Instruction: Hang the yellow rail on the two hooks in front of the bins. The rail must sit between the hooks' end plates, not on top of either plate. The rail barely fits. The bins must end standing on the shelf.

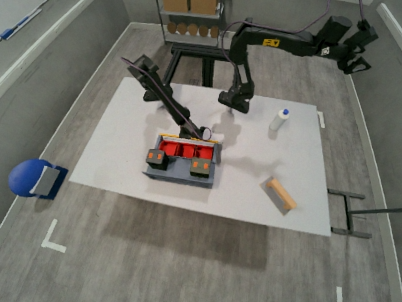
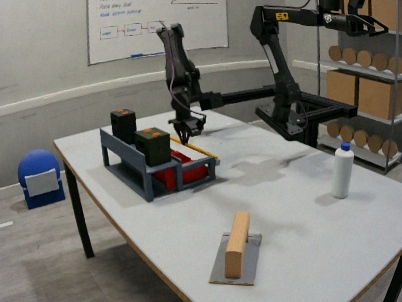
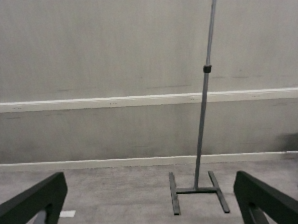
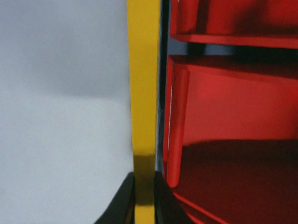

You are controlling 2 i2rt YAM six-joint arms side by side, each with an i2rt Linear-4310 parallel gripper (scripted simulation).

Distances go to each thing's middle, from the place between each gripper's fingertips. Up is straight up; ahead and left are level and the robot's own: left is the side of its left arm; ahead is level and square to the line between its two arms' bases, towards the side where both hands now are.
Scene:
I see the blue-grey shelf point(image 2: 147, 189) 130 mm ahead of my right hand and 20 mm below it. Also, from my right hand: green box point(image 2: 154, 143): 200 mm ahead, 110 mm to the left, 70 mm above.
Now: the green box 600 mm to the right of my left hand point(image 1: 367, 59), 420 mm below it and 390 mm ahead of it. Round my left hand: blue-grey shelf (710 mm to the right, 500 mm below, 320 mm ahead).

